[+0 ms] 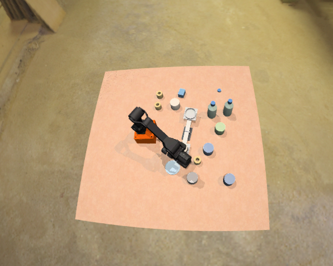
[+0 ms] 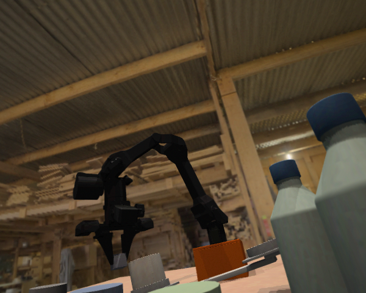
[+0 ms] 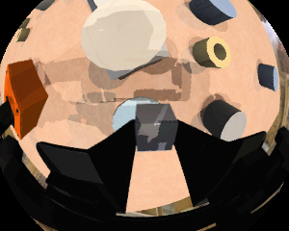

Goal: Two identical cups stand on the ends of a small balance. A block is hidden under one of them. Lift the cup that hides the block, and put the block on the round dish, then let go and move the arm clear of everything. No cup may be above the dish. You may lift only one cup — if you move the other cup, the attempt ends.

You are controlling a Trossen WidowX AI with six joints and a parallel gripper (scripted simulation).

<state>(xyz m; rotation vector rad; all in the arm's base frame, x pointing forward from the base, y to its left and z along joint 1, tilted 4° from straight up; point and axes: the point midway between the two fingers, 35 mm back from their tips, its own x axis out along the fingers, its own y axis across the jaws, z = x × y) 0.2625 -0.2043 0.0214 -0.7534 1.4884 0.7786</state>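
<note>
The pale blue round dish is 40 mm behind my gripper tip, 30 mm to the right of it and 80 mm below it. Round my gripper tip: grey cylinder 120 mm ahead, 100 mm to the right, 50 mm below; then green cylinder 270 mm ahead, 230 mm to the left, 50 mm below; then small grey block right at my gripper tip.
</note>
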